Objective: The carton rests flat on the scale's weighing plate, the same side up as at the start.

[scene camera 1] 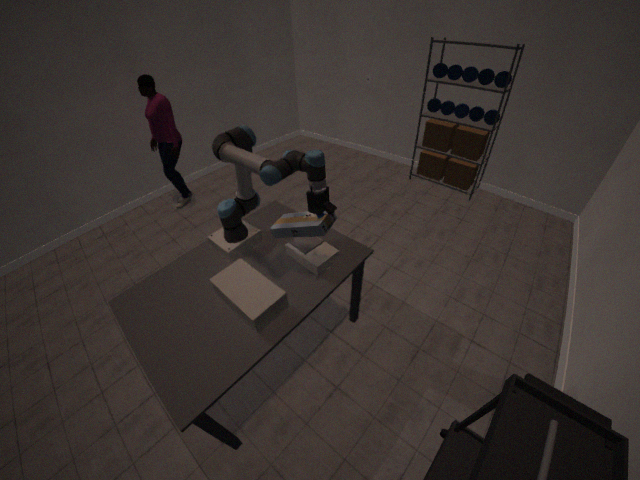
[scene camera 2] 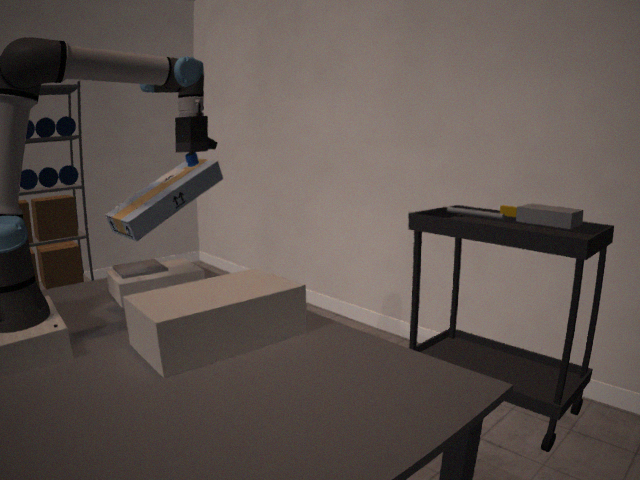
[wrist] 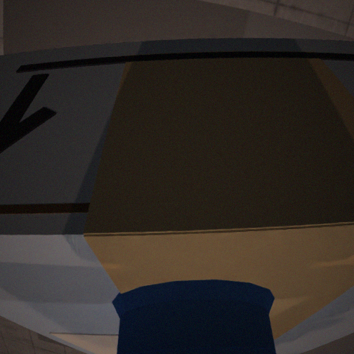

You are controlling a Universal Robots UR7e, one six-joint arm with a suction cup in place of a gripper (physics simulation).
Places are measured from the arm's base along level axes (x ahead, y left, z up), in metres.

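Pixels of known places: hand at its tool point: (scene camera 1: 319, 217) (scene camera 2: 192, 167); arm's base at its link origin: (scene camera 1: 236, 235) (scene camera 2: 19, 319).
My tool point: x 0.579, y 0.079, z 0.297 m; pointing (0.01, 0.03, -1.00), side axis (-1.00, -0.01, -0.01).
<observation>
For each thing: its top centre in the pictures, then the offset to it from my tool point. Level surfaces: height alone.
- pale scale at its top centre: (scene camera 2: 153, 264) (scene camera 1: 311, 245) 0.117 m back, 0.074 m left, 0.283 m down
- grey weighing plate at its top centre: (scene camera 2: 139, 266) (scene camera 1: 306, 241) 0.161 m back, 0.083 m left, 0.283 m down
- large beige block at its top centre: (scene camera 2: 213, 291) (scene camera 1: 245, 285) 0.203 m back, 0.359 m right, 0.254 m down
- table at its surface level: 0.369 m down
The carton (scene camera 1: 294, 227) (scene camera 2: 170, 198) (wrist: 215, 150), white-blue with a tan tape strip and black arrow marks, hangs in the air from my blue suction cup (scene camera 1: 321, 213) (scene camera 2: 191, 159) (wrist: 195, 317). The cup is on the taped top face near one end. The carton is strongly tilted, its far end lower, towards the arm's base side. Below it stands the pale scale (scene camera 1: 321, 258) (scene camera 2: 160, 284) with a grey weighing plate (scene camera 2: 139, 267). The carton is apart from the plate. In scene camera 1 the carton hides part of the scale.
A large beige block (scene camera 1: 248, 289) (scene camera 2: 222, 315) stands on the table (scene camera 1: 191, 341) (scene camera 2: 310, 397) beside the scale. A dark cart (scene camera 1: 496, 413) (scene camera 2: 496, 235) holds a grey box (scene camera 2: 547, 215). A shelf rack (scene camera 1: 424, 98) stands behind. A person (scene camera 1: 162, 124) is near the wall.
</observation>
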